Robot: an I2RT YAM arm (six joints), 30 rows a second.
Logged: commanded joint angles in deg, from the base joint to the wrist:
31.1 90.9 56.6 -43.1 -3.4 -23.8
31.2 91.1 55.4 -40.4 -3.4 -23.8
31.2 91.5 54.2 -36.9 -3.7 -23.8
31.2 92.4 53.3 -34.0 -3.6 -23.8
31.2 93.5 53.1 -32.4 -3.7 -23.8
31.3 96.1 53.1 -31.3 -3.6 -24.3
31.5 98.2 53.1 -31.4 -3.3 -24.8
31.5 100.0 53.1 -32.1 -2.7 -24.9
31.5 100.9 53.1 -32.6 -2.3 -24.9
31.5 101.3 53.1 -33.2 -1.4 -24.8
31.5 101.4 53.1 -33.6 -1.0 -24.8
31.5 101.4 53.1 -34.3 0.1 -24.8
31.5 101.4 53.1 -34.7 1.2 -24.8
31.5 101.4 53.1 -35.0 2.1 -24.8
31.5 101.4 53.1 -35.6 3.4 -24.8
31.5 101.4 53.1 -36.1 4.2 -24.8
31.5 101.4 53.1 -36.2 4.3 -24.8
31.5 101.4 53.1 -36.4 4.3 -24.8
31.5 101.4 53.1 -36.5 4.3 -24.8
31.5 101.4 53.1 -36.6 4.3 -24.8
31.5 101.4 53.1 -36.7 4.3 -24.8
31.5 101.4 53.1 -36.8 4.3 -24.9
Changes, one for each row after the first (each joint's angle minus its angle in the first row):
0.1 0.2 -1.2 2.7 0.0 0.0
0.1 0.6 -2.4 6.2 -0.3 0.0
0.1 1.5 -3.3 9.1 -0.2 0.0
0.1 2.6 -3.5 10.7 -0.3 0.0
0.2 5.2 -3.5 11.8 -0.2 -0.5
0.4 7.3 -3.5 11.7 0.1 -1.0
0.4 9.1 -3.5 11.0 0.7 -1.1
0.4 10.0 -3.5 10.5 1.1 -1.1
0.4 10.4 -3.5 9.9 2.0 -1.0
0.4 10.5 -3.5 9.5 2.4 -1.0
0.4 10.5 -3.5 8.8 3.5 -1.0
0.4 10.5 -3.5 8.4 4.6 -1.0
0.4 10.5 -3.5 8.1 5.5 -1.0
0.4 10.5 -3.5 7.5 6.8 -1.0
0.4 10.5 -3.5 7.0 7.6 -1.0
0.4 10.5 -3.5 6.9 7.7 -1.0
0.4 10.5 -3.5 6.7 7.7 -1.0
0.4 10.5 -3.5 6.6 7.7 -1.0
0.4 10.5 -3.5 6.5 7.7 -1.0
0.4 10.5 -3.5 6.4 7.7 -1.0
0.4 10.5 -3.5 6.3 7.7 -1.1

